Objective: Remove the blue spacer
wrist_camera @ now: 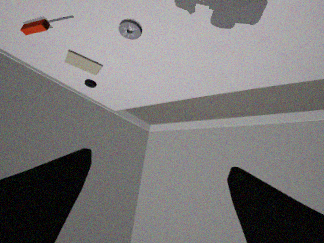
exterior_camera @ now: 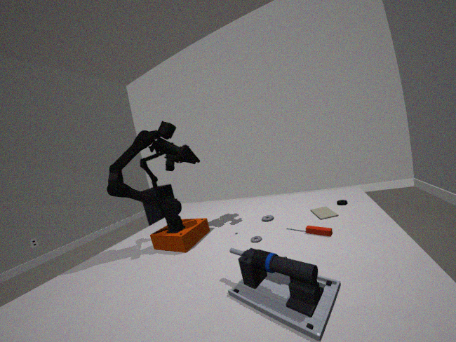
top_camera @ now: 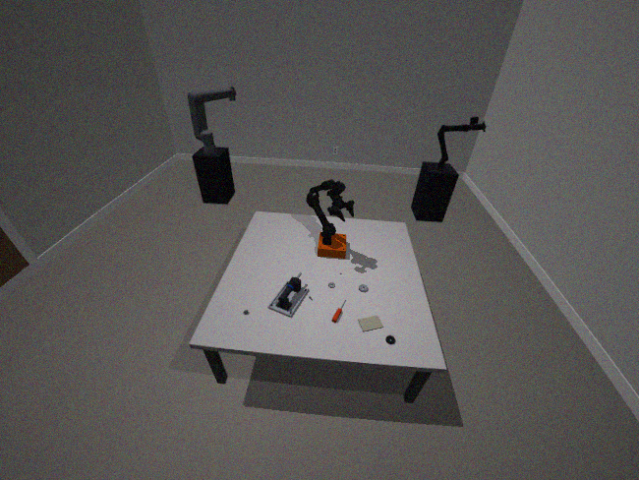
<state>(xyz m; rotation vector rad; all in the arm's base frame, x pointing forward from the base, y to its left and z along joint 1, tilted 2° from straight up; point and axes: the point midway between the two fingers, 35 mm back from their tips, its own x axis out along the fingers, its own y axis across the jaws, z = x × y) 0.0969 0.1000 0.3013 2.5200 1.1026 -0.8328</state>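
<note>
Now: gripper tip 300 mm short of the grey shaft, 310 mm to the left of it and 270 mm above it. The rest, counted from my gripper tip: black ring (610 mm ahead, 240 mm to the left, 340 mm below); then beige tile (510 mm ahead, 140 mm to the left, 350 mm below); then blue spacer (360 mm ahead, 330 mm to the right, 270 mm below).
</note>
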